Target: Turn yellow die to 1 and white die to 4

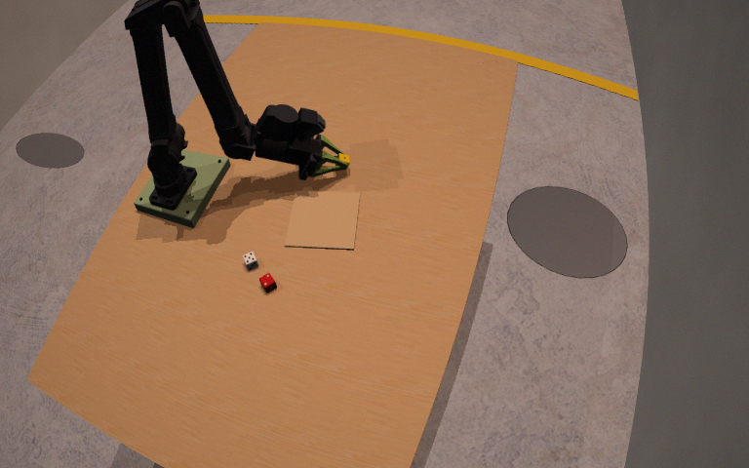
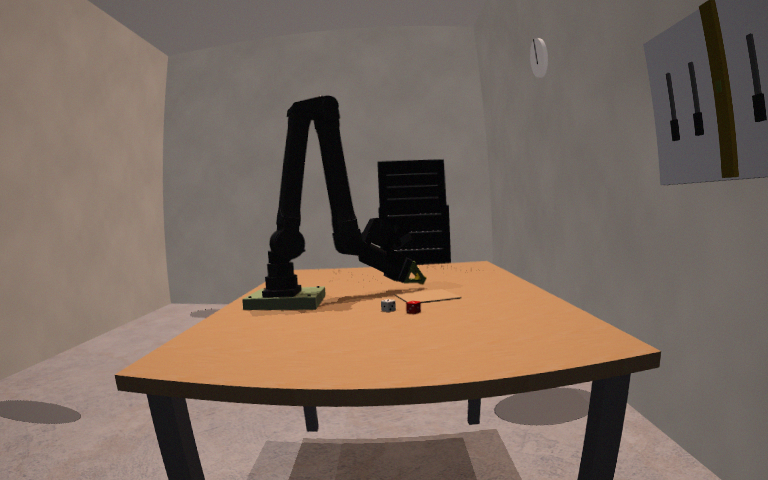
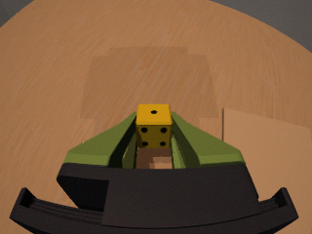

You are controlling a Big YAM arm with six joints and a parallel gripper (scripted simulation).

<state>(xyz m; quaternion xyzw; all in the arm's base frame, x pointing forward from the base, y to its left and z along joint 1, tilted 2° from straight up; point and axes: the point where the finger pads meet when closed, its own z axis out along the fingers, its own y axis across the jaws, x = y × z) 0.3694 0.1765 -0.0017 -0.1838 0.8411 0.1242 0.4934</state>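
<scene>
The yellow die is right at my hand. The rest, counted from my hand: tan mat (10 mm ahead, 140 mm to the right, 30 mm below); then red die (40 mm behind, 320 mm to the right, 20 mm below); then white die (90 mm behind, 280 mm to the right, 20 mm below).
</scene>
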